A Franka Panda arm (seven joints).
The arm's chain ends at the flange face. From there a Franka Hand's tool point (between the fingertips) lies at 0.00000 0.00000 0.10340 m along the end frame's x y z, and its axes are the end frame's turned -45 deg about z.
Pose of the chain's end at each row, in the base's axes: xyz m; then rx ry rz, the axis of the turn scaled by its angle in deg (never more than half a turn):
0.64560, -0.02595, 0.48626, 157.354, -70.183, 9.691
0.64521, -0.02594, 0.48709, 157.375, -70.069, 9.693
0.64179, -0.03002, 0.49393, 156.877, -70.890, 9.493
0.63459, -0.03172, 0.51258, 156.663, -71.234, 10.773
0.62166, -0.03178, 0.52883, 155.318, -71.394, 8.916
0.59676, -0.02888, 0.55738, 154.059, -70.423, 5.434
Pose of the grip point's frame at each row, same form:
0.65071, -0.04285, 0.38438, 170.547, -4.579, 4.619
0.65031, -0.04288, 0.38521, 170.525, -4.466, 4.606
0.64649, -0.04710, 0.39206, 170.434, -5.408, 4.353
0.64065, -0.04940, 0.41088, 170.082, -5.794, 5.528
0.62476, -0.05064, 0.42721, 169.409, -6.468, 3.155
0.59489, -0.04877, 0.45593, 168.763, -6.088, -0.948

